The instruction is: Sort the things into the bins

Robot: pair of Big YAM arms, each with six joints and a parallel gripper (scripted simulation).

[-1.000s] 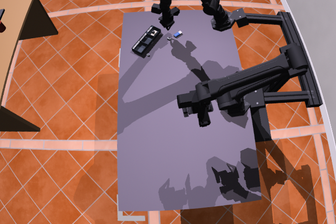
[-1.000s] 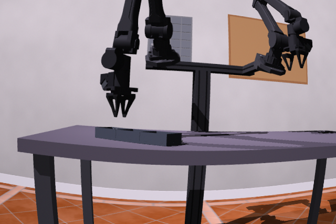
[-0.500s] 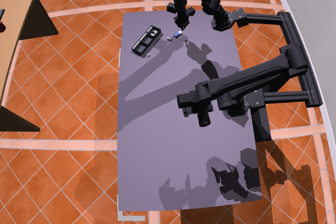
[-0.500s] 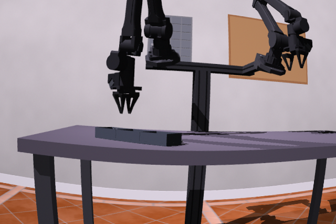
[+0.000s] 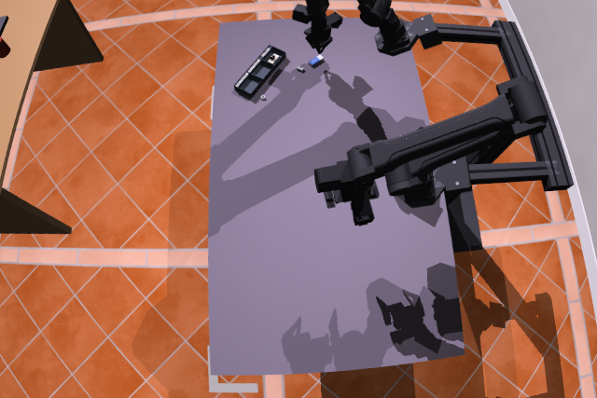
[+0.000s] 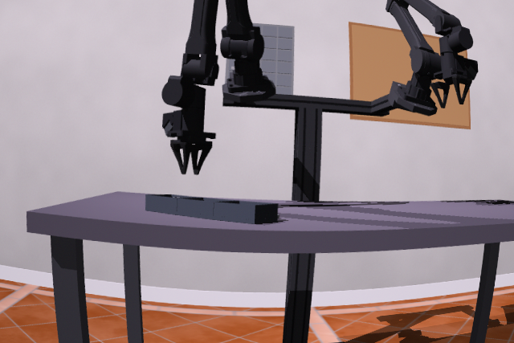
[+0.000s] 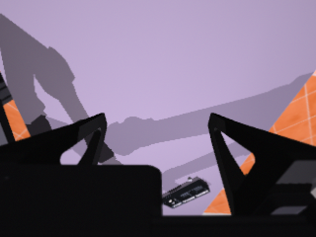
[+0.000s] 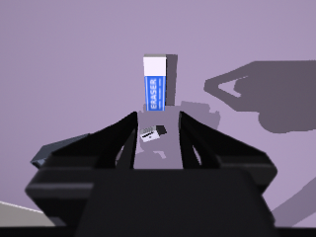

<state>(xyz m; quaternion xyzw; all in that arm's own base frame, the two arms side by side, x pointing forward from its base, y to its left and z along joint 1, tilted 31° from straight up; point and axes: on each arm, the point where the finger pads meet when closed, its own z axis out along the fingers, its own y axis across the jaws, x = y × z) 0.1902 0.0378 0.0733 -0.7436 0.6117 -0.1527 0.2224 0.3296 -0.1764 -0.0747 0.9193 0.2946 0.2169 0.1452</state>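
Now: right hand 23 cm short of the bin row, 6 cm to the right of it and 7 cm above it. Round my right hand: white card 18 cm ahead, 1 cm to the right, 7 cm below.
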